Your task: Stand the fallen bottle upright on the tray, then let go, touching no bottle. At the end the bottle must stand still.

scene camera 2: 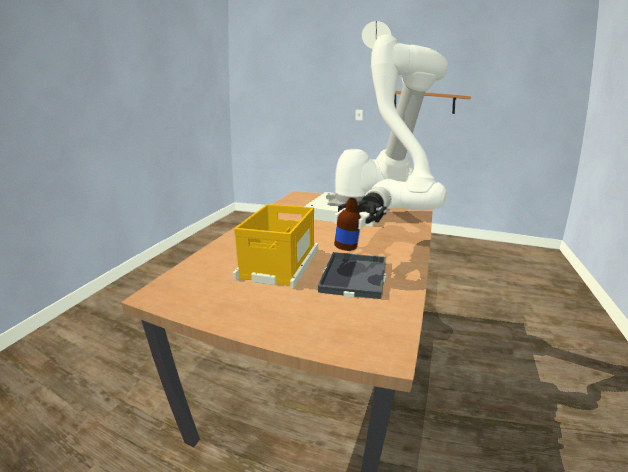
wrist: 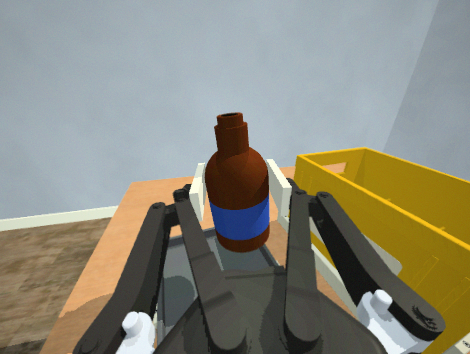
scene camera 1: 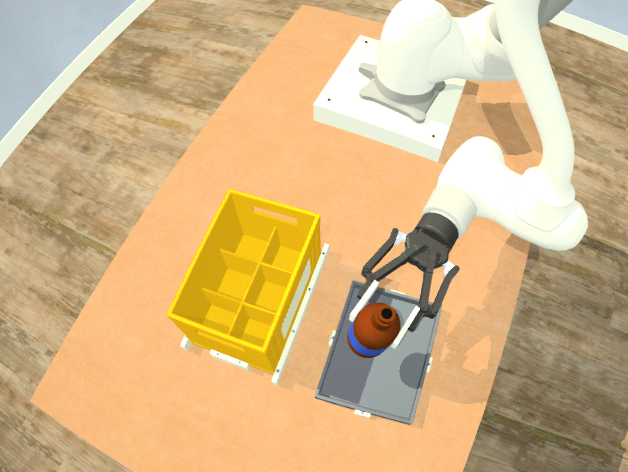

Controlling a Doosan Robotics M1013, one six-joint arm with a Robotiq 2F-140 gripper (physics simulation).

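Frame: origin at the arm's base, x ahead, y left, z up, level; metres.
Where they show: gripper, fingertip midpoint: (scene camera 2: 347, 221) (wrist: 236, 172) (scene camera 1: 372, 331); arm's base, link origin: (scene camera 1: 403, 90).
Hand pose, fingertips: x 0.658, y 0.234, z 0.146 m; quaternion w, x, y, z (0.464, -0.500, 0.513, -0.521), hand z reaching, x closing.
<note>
Each offset is from my fingertips to the centre of the thing. "*": to the spot under its first point. Level surfaces: height alone.
The brown bottle with a blue band {dx -0.013, dy +0.000, dz -0.007 m} (scene camera 1: 373, 332) (scene camera 2: 347, 225) (wrist: 239, 187) is held in the air, near upright, neck up, with a slight lean at most. My gripper (scene camera 1: 384, 320) (scene camera 2: 351, 219) (wrist: 236, 172) is shut on the bottle, with one white pad on each side of its upper body. The arm reaches to it from the side, nearly level. The grey tray {dx -0.030, dy +0.021, dz -0.185 m} (scene camera 1: 324, 396) (scene camera 2: 350, 292) (wrist: 162, 300) lies on the table below; in scene camera 2 a gap shows between the bottle's base and the tray, and shadows fall on the tray floor.
A yellow crate {dx -0.004, dy -0.253, dz -0.110 m} (scene camera 1: 185, 324) (scene camera 2: 263, 261) (wrist: 380, 215) with dividers stands beside the tray, held by white strips {* dx -0.007, dy -0.151, dz -0.168 m} (scene camera 1: 299, 317) on the table {dz -0.198 m} (scene camera 1: 152, 395) (scene camera 2: 284, 324). Small white stops touch the tray's sides. The robot's white base plate (scene camera 1: 375, 132) is at the back.
</note>
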